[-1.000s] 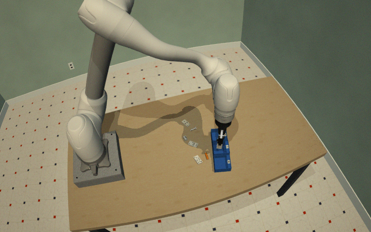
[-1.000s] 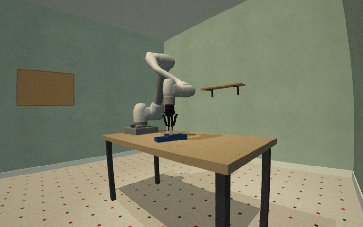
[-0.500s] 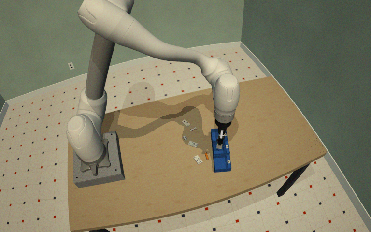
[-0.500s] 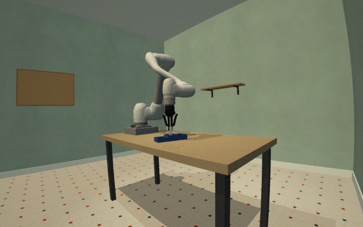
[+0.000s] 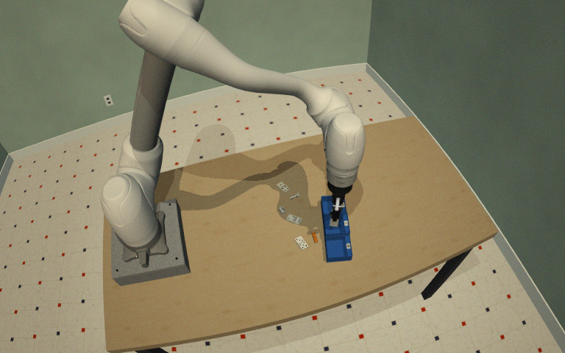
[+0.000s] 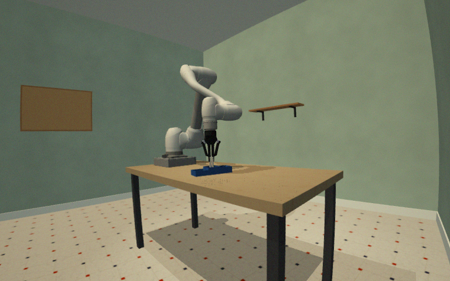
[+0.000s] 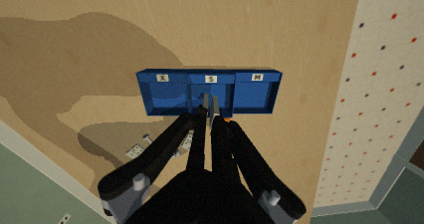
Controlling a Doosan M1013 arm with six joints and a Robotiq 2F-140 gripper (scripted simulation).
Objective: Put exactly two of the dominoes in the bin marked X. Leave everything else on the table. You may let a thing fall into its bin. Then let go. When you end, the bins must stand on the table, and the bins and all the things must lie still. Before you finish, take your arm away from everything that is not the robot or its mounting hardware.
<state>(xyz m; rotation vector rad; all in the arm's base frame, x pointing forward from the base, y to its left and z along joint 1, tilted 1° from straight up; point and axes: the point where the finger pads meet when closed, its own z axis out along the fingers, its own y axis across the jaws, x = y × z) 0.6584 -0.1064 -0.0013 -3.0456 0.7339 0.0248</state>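
Right now the blue bin is 50 mm below my hand, 10 mm to the right of it and 10 mm ahead of it. Round my hand: white domino (230 mm to the left, 110 mm behind, 70 mm below); then grey screw (180 mm to the left, 80 mm behind, 70 mm below); then orange stick (70 mm below, 70 mm behind, 10 mm to the right).
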